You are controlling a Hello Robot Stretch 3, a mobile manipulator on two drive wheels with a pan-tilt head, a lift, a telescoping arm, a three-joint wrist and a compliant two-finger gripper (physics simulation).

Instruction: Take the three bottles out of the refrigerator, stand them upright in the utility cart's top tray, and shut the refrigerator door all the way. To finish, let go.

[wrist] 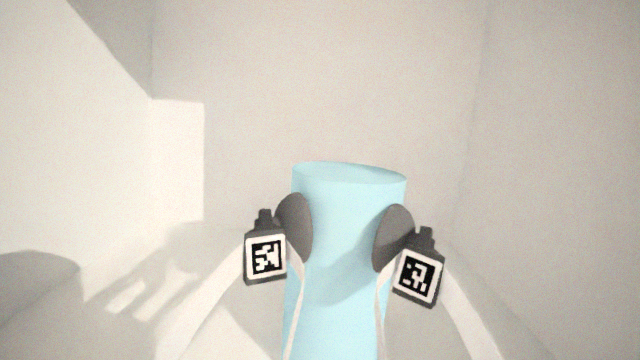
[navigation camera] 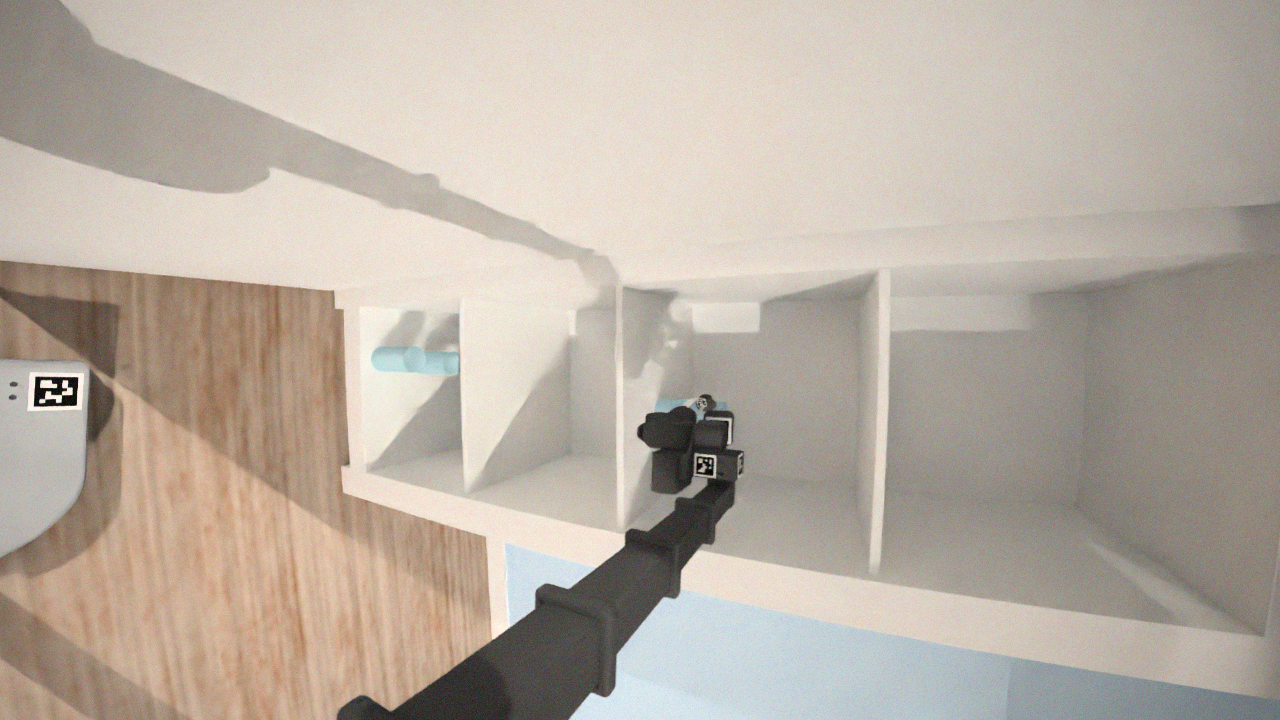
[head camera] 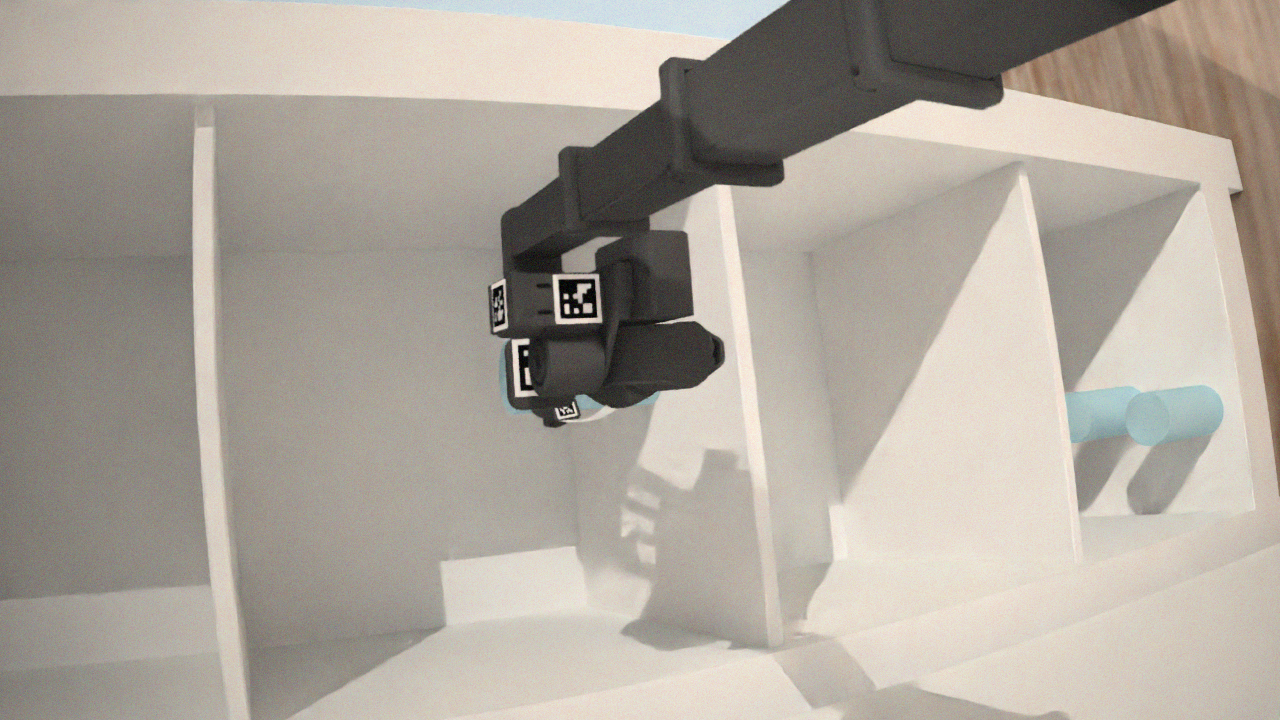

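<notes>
My gripper (wrist: 343,223) (head camera: 559,407) (navigation camera: 704,407) is shut on a light blue bottle (wrist: 332,325) (navigation camera: 671,405), with a pad against each side near its top. The bottle is upright inside the open white refrigerator (head camera: 358,67) (navigation camera: 805,583), at a middle shelf (head camera: 750,429); the wrist largely hides it in the head view. Whether its base touches the shelf is out of sight. Two more light blue bottles (head camera: 1174,415) (head camera: 1105,414) (navigation camera: 393,360) (navigation camera: 440,362) stand in the lowest compartment. The refrigerator door (head camera: 1118,617) (navigation camera: 716,116) is open. The utility cart does not show.
My telescoping arm (head camera: 769,98) (navigation camera: 572,626) reaches in across the refrigerator's front edge. Other shelf edges (head camera: 1047,358) (head camera: 207,358) lie on both sides of the wrist's compartment. A light blue surface (navigation camera: 805,653) borders the refrigerator. A grey rounded body with a marker (navigation camera: 40,456) is over the wood floor (navigation camera: 268,501).
</notes>
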